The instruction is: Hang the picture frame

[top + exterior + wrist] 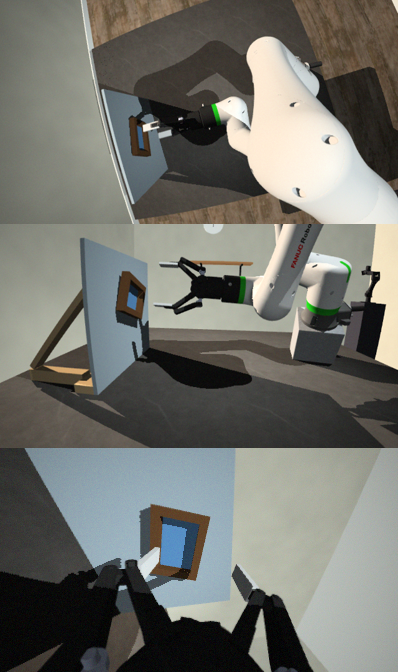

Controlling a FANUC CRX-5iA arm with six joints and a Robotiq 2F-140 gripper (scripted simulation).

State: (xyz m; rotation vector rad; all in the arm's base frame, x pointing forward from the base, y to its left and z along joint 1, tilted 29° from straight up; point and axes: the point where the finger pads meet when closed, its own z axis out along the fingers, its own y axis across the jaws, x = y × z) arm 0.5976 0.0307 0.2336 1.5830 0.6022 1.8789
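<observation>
Now: the picture frame 10 cm ahead of my hand, 2 cm to the left of it and 5 cm below it. Round my hand: pale blue wall panel (12 cm ahead, 2 cm to the left, 10 cm below).
</observation>
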